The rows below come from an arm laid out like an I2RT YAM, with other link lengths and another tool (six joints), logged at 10 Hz.
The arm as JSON. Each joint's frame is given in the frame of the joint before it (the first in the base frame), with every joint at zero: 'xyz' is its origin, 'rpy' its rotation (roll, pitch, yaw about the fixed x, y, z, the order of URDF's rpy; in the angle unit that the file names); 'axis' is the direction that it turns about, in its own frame. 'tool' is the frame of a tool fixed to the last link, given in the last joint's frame.
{
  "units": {
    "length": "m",
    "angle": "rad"
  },
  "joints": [
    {
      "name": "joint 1",
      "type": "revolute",
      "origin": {
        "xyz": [
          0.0,
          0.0,
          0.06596
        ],
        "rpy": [
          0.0,
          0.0,
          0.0
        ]
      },
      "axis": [
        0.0,
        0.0,
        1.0
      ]
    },
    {
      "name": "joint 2",
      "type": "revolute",
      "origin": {
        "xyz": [
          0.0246,
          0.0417,
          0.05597
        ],
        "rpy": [
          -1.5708,
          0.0,
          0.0
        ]
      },
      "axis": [
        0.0,
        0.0,
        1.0
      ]
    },
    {
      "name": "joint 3",
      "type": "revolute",
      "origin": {
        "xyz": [
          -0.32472,
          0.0,
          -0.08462
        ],
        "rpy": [
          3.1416,
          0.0,
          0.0
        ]
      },
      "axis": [
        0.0,
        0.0,
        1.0
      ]
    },
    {
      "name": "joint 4",
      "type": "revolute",
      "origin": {
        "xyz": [
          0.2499,
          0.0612,
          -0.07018
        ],
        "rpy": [
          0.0,
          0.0,
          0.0
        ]
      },
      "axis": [
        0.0,
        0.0,
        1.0
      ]
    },
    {
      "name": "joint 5",
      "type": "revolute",
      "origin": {
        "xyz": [
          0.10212,
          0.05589,
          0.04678
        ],
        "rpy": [
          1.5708,
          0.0,
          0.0
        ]
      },
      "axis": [
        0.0,
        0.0,
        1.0
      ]
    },
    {
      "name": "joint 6",
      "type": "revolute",
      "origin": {
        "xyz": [
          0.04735,
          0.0,
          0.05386
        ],
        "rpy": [
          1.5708,
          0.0,
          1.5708
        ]
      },
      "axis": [
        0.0,
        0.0,
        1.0
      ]
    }
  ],
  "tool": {
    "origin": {
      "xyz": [
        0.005,
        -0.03,
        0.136
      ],
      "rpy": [
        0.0,
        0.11,
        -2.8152
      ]
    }
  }
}
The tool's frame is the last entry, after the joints.
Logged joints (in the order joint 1, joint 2, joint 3, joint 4, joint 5, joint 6), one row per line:
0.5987, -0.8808, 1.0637, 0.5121, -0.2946, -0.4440
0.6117, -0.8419, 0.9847, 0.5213, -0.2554, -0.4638
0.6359, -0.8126, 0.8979, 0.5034, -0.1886, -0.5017
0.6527, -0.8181, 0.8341, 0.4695, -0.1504, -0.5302
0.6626, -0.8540, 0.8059, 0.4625, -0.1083, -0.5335
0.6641, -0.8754, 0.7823, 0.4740, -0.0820, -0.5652
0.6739, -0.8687, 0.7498, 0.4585, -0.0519, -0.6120
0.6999, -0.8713, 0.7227, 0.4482, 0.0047, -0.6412
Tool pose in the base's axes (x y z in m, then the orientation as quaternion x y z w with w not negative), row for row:
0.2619, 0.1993, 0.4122, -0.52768, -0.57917, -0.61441, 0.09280
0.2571, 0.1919, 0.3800, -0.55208, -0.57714, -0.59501, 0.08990
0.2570, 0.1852, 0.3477, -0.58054, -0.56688, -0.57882, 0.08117
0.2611, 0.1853, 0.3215, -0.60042, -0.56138, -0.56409, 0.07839
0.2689, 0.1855, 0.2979, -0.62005, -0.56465, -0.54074, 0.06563
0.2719, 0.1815, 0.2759, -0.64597, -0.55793, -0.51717, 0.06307
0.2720, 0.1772, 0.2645, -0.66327, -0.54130, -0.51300, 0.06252
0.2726, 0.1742, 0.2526, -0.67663, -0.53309, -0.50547, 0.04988
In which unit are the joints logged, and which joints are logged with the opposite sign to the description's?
The joints are logged in radians. Opposite sign: joint 2, joint 4, joint 6.
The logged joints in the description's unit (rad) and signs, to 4 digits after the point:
0.5987, 0.8808, 1.0637, -0.5121, -0.2946, 0.4440
0.6117, 0.8419, 0.9847, -0.5213, -0.2554, 0.4638
0.6359, 0.8126, 0.8979, -0.5034, -0.1886, 0.5017
0.6527, 0.8181, 0.8341, -0.4695, -0.1504, 0.5302
0.6626, 0.8540, 0.8059, -0.4625, -0.1083, 0.5335
0.6641, 0.8754, 0.7823, -0.4740, -0.0820, 0.5652
0.6739, 0.8687, 0.7498, -0.4585, -0.0519, 0.6120
0.6999, 0.8713, 0.7227, -0.4482, 0.0047, 0.6412

